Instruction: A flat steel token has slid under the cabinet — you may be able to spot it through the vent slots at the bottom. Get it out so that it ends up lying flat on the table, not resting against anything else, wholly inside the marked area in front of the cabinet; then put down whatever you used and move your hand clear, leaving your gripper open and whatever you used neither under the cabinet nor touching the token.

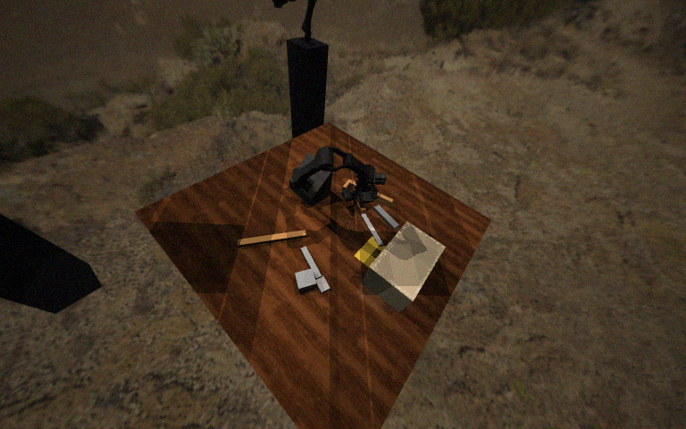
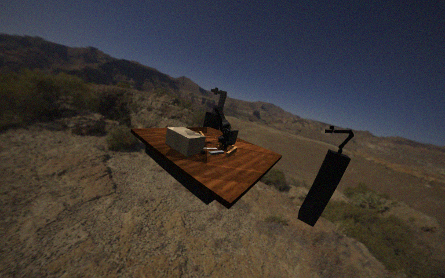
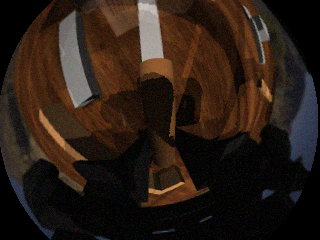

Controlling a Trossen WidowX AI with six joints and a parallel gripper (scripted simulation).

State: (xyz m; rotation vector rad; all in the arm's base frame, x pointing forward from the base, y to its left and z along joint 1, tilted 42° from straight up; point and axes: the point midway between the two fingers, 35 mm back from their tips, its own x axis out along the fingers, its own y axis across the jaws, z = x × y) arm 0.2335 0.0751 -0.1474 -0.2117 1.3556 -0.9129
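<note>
Right now the grey bar is 170 mm ahead of my gripper tip and 40 mm to the left of it. The rest, counted from my gripper tip: steel token 340 mm ahead, 160 mm to the right, 10 mm below; then wooden stick 140 mm behind, 450 mm to the right; then grey scraper 120 mm ahead, 440 mm to the right.
</note>
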